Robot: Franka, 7 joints.
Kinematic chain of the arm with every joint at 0, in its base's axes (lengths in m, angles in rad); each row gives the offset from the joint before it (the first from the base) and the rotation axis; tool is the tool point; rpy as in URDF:
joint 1: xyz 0 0 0.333 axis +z
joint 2: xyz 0 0 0 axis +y
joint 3: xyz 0 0 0.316 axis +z
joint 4: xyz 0.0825 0 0 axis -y
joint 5: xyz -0.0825 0 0.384 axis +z
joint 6: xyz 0 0 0 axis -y
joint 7: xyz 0.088 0 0 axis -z
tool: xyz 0 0 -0.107 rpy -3.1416 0 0
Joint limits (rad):
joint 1: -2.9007..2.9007
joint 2: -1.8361..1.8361
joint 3: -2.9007..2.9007
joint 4: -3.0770..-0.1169
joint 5: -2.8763..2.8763
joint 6: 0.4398..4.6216
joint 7: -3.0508..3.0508
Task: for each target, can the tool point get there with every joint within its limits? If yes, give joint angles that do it. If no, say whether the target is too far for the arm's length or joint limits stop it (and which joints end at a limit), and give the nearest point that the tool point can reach.
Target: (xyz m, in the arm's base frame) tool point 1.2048 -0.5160 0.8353
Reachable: no: too far | nearest point 0.7364 -0.3154 0.6400 | short by 0.546 m
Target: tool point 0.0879 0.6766 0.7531
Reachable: yes | joints -1.8158 -1.4691 0.0830 -0.7338 -1.5126 1.5622 2.0847
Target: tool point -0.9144 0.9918 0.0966
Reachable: no: too far | nearest point -0.5728 0.6213 0.1849 | short by 0.512 m
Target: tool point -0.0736 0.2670 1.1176
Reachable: yes | joints 2.4596 0.0854 -0.4355 -0.5429 -2.2035 1.6636 -0.0805
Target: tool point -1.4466 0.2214 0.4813
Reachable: no: too far | nearest point -0.8437 0.1291 0.4195 | short by 0.613 m
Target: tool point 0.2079 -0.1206 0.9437
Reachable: yes | joints -2.1915 -0.8208 0.4586 -1.1801 0.1790 1.1737 -1.0559
